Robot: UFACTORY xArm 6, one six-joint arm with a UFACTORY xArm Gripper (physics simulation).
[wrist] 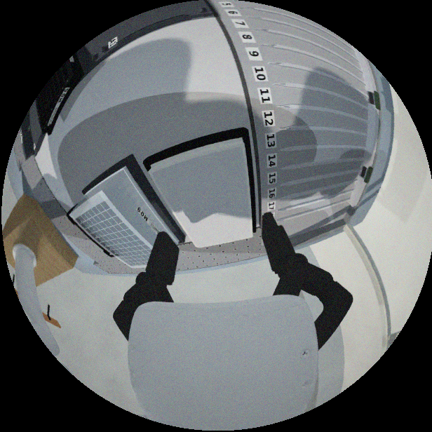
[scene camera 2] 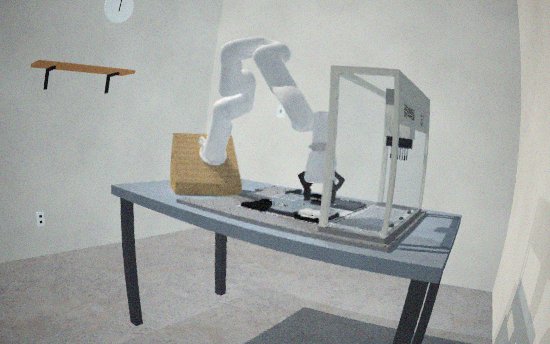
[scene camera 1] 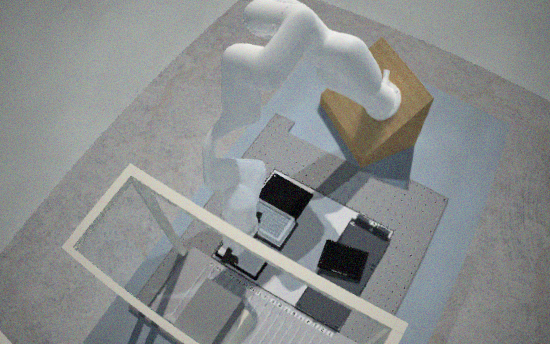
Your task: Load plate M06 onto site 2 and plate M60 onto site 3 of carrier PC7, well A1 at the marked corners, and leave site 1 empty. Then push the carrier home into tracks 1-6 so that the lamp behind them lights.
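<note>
My gripper (scene camera 1: pixel 244 236) (scene camera 2: pixel 321 196) (wrist: pixel 214 233) is open. Its fingers stand apart near two sides of a pale, flat-topped plate (scene camera 1: pixel 247 265) (wrist: pixel 200 185) in a black-rimmed nest; nothing is held between them. Beside it a clear-welled plate (scene camera 1: pixel 276 225) (wrist: pixel 107 215) sits in another black nest; its label looks turned, and I cannot tell M09 from M60. A long dark carrier (scene camera 1: pixel 367 240) lies across the deck, with a black block-like plate (scene camera 1: pixel 342 260) on its middle; its label is unreadable in scene camera 1. Numbered tracks (wrist: pixel 300 117) lie beside the nests.
A pale open frame (scene camera 1: pixel 235 237) (scene camera 2: pixel 334 150) stands over the tracks, its upright close to my gripper in scene camera 2. A black empty-looking nest (scene camera 1: pixel 285 192) lies beside the clear-welled plate. A slanted wooden block (scene camera 1: pixel 407 95) (scene camera 2: pixel 187 165) (wrist: pixel 42 235) stands at the arm's base.
</note>
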